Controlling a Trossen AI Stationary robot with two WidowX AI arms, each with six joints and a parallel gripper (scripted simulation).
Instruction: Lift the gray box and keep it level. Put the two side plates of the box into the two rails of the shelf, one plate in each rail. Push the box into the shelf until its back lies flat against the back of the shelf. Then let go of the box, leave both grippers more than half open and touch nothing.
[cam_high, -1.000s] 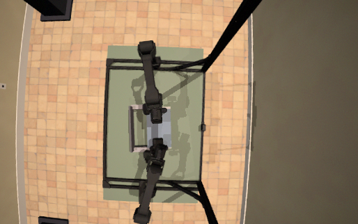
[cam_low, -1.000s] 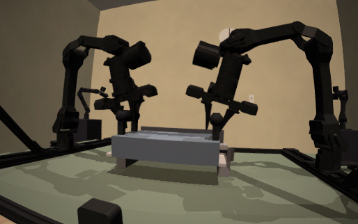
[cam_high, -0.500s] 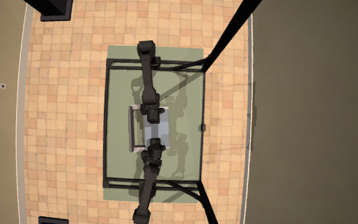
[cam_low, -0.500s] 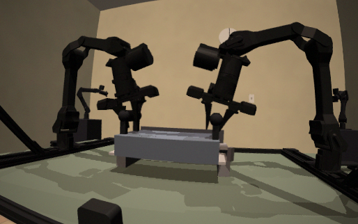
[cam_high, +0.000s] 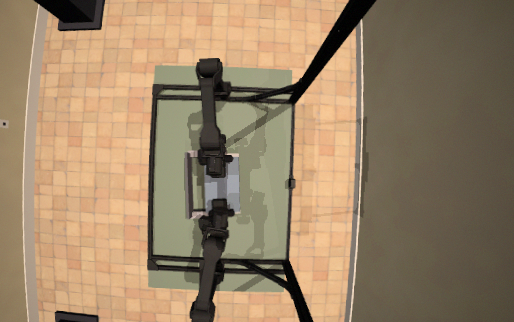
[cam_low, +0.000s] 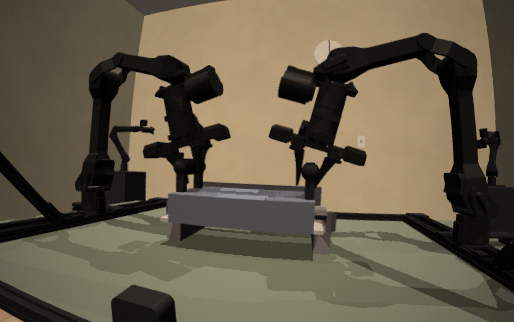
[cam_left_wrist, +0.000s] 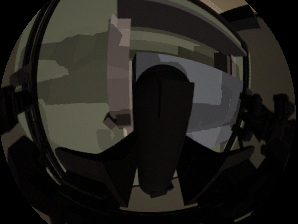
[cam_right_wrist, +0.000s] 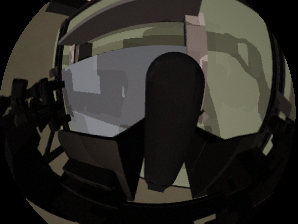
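My left gripper is now 10 mm short of the box, 120 mm to the left of it and 50 mm above it.
My right hand is 120 mm to the right of the box, 50 mm above it and 10 mm past it.
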